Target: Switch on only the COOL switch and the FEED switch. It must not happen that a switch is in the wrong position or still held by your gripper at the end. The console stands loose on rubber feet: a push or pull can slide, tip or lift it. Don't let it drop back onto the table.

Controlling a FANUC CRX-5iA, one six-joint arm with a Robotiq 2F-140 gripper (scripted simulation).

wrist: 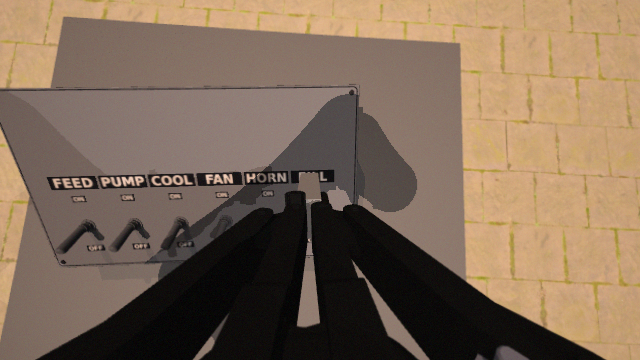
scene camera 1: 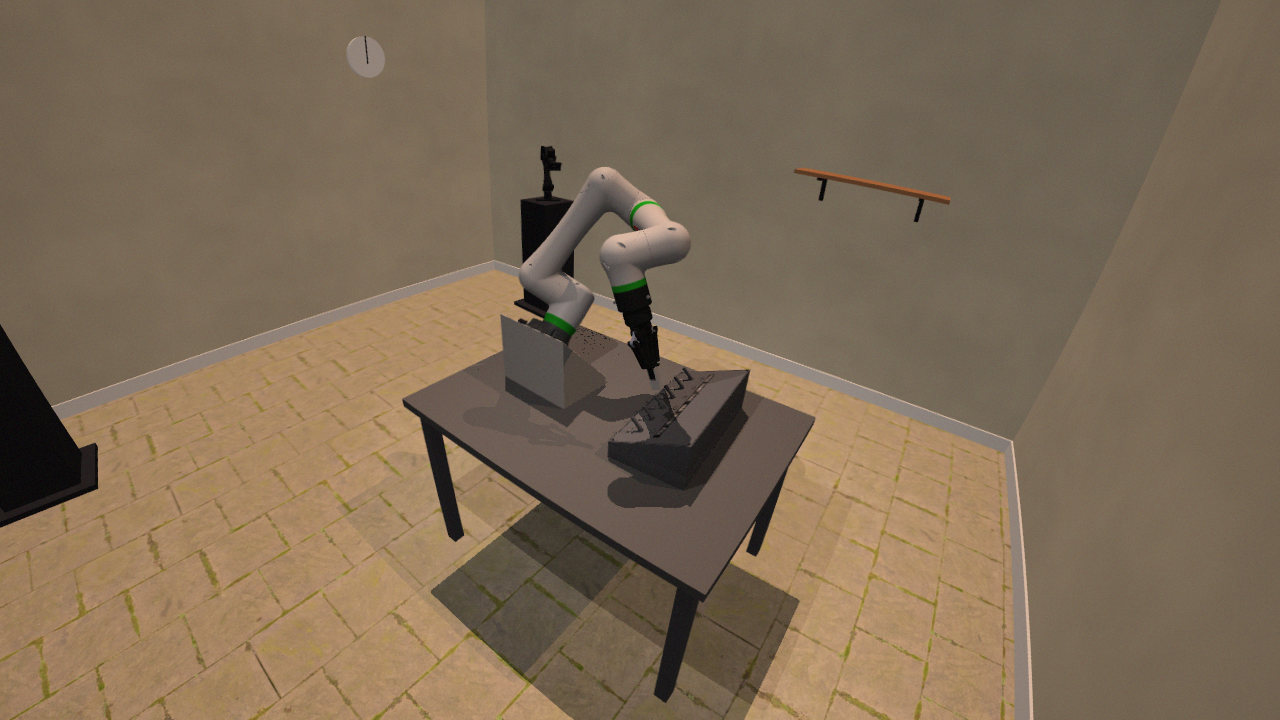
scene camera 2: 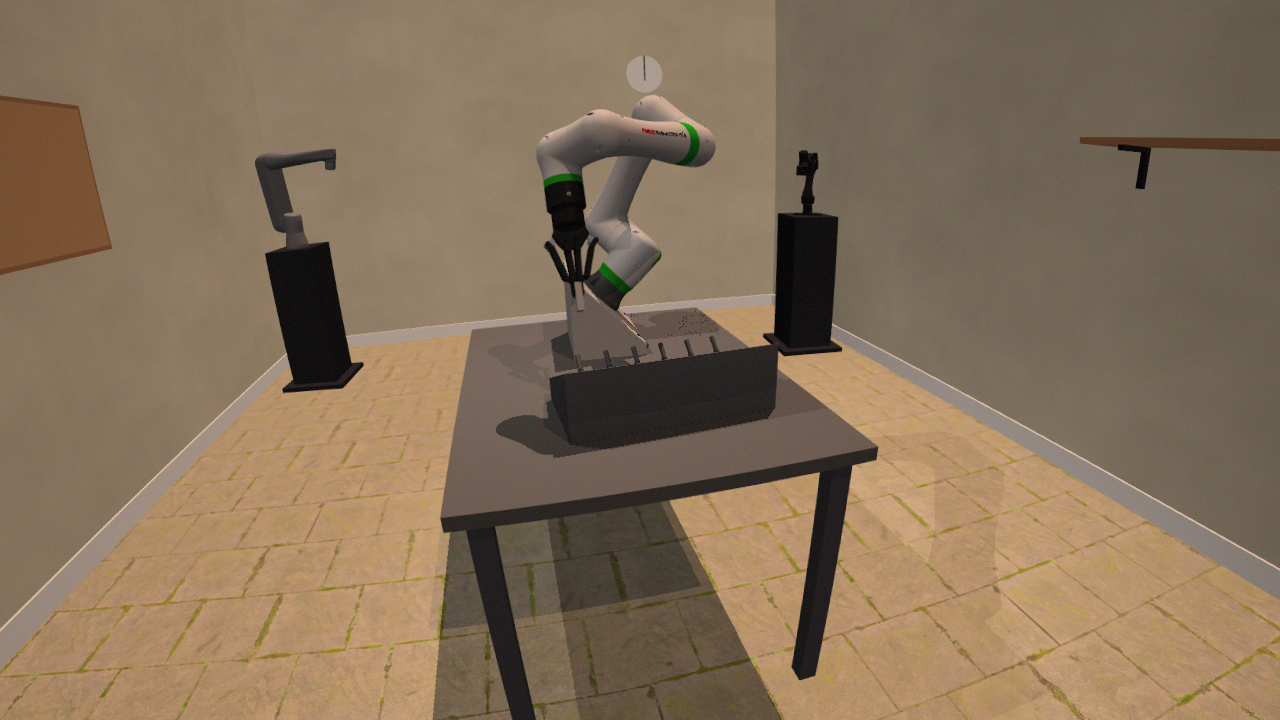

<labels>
The gripper shows in the wrist view, in scene camera 1 (657, 388) and in scene camera 2. A dark grey console shows in the wrist view (122, 165), in scene camera 1 and in scene camera 2. One and the same spot on the gripper: (scene camera 2: 577, 287) is (wrist: 311, 192). The same spot on the dark grey console: (scene camera 2: 603, 403) is (scene camera 1: 699, 452).
</labels>
